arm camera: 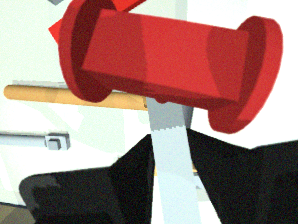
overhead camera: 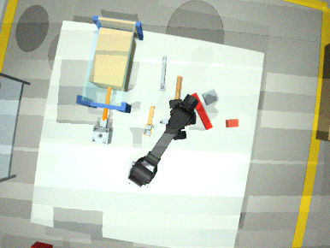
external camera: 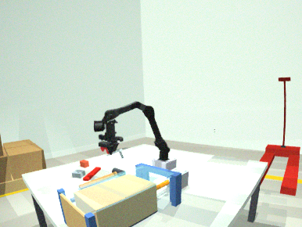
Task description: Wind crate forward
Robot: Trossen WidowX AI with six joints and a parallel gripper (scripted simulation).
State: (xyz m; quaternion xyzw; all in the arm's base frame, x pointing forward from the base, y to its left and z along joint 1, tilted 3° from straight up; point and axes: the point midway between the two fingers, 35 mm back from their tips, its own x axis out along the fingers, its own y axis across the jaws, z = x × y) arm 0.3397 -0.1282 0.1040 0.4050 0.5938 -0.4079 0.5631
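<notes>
Now: gripper tip 2 cm short of the red grip, 4 cm to the left of it and 3 cm below it. Round my gripper tip: grey block 19 cm ahead, 17 cm to the right, 14 cm below; then red bar 10 cm ahead, 14 cm to the right, 15 cm below; then winch handle 2 cm above.
</notes>
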